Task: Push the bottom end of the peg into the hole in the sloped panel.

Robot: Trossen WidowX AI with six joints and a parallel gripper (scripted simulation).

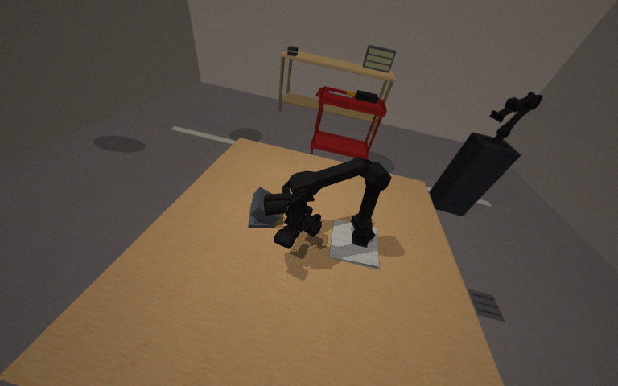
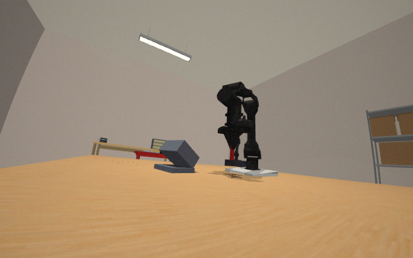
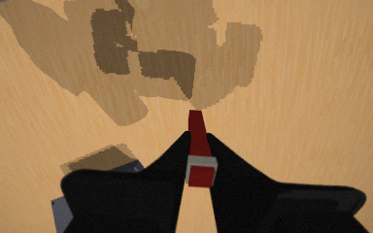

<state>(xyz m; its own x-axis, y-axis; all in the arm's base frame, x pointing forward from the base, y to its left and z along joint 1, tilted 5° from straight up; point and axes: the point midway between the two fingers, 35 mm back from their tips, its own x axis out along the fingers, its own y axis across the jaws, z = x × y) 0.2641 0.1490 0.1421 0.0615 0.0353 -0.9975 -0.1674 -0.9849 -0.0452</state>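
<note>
Right now my gripper tip is 16 cm short of the sloped grey panel, 15 cm to the left of it and 3 cm above it. From my gripper tip the other things lie so: red square peg (2 cm above); then flat grey base (18 cm ahead, 14 cm to the right, 10 cm below).
</note>
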